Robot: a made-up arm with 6 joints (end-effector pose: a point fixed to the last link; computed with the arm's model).
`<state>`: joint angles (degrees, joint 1 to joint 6).
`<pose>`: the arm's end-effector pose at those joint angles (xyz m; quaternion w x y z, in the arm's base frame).
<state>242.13 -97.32 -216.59 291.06 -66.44 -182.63</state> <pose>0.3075 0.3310 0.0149 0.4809 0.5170 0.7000 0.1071</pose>
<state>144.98 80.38 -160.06 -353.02 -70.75 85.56</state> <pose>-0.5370 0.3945 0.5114 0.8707 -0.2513 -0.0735 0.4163</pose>
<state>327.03 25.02 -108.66 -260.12 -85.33 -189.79</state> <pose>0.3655 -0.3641 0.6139 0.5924 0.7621 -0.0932 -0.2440</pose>
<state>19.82 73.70 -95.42 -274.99 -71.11 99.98</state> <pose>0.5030 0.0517 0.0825 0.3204 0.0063 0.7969 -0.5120</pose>
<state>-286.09 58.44 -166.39 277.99 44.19 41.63</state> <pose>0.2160 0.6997 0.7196 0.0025 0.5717 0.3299 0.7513</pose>
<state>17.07 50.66 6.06 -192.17 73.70 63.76</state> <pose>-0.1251 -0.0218 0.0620 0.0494 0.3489 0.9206 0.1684</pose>
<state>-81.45 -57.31 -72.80 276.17 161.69 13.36</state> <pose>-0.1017 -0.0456 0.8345 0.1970 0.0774 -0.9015 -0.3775</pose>
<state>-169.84 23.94 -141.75 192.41 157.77 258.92</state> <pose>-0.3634 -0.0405 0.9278 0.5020 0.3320 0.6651 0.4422</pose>
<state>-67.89 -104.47 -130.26 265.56 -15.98 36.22</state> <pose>-0.1701 0.6968 0.5709 0.8173 -0.4337 0.1602 0.3440</pose>
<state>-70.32 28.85 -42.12 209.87 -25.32 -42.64</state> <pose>0.1440 -0.2311 0.0980 0.0150 0.4660 0.8748 0.1316</pose>
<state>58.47 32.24 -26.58 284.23 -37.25 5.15</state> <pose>0.0287 0.2792 0.0916 0.3041 -0.4223 -0.8515 -0.0642</pose>
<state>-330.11 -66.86 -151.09 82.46 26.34 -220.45</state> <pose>-0.5294 -0.3345 0.8844 0.7964 -0.2428 -0.2642 0.4868</pose>
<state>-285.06 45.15 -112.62 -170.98 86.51 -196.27</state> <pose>0.2101 0.7223 0.4948 0.4645 -0.2124 -0.1061 -0.8531</pose>
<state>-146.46 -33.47 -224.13 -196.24 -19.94 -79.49</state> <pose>0.4623 0.3433 0.7203 0.4242 0.1748 0.4568 0.7621</pose>
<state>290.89 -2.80 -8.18 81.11 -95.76 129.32</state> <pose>-0.0130 -0.2249 0.3168 0.0734 -0.5466 -0.3706 0.7473</pose>
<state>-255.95 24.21 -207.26 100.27 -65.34 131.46</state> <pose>0.1078 0.0803 0.9663 0.1633 0.4440 0.3003 0.8282</pose>
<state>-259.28 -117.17 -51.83 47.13 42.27 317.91</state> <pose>0.0350 -0.2221 0.8572 0.7368 -0.0289 -0.4238 -0.5259</pose>
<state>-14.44 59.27 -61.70 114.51 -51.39 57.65</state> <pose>0.2584 -0.1883 0.0368 0.2339 -0.0604 -0.9027 0.3559</pose>
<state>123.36 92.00 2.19 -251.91 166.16 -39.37</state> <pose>-0.0243 -0.1396 0.2140 0.0533 -0.5907 0.4728 0.6517</pose>
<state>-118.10 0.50 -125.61 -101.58 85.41 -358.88</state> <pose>-0.2710 -0.3095 1.0062 0.5737 0.1249 -0.6161 -0.5251</pose>
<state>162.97 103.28 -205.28 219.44 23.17 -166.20</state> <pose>-0.7257 0.2001 0.4495 0.8413 -0.3665 -0.3485 0.1906</pose>
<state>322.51 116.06 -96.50 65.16 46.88 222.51</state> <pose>0.0907 -0.0470 -0.3280 0.4668 -0.8540 -0.2037 -0.1068</pose>
